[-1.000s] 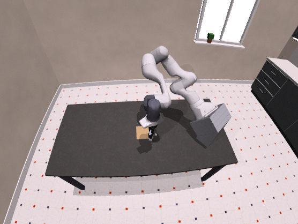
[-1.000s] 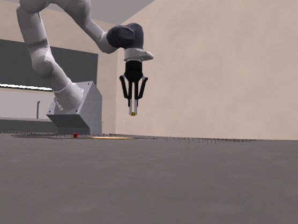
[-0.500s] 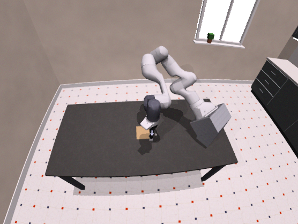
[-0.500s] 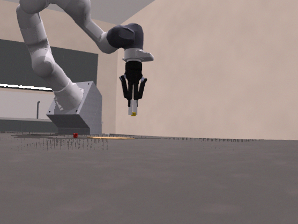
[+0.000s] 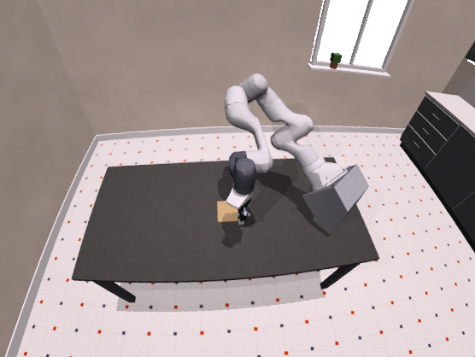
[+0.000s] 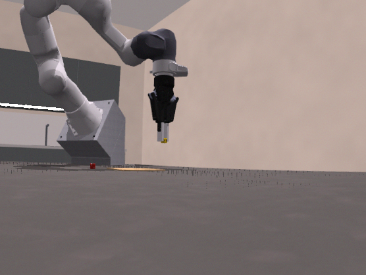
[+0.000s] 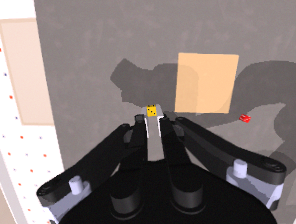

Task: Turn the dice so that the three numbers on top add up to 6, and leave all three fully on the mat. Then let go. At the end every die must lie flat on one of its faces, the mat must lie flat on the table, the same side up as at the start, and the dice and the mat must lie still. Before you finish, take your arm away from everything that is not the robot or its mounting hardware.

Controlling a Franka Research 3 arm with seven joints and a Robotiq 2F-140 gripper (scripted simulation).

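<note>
Right now the yellow die is 30 mm below my hand and 10 mm ahead of it. Also, from my hand: tan mat 140 mm to the right, 130 mm below, 10 mm ahead; then red die 230 mm to the right, 120 mm below, 100 mm behind; then white die 120 mm below, 80 mm behind, 70 mm to the right.
</note>
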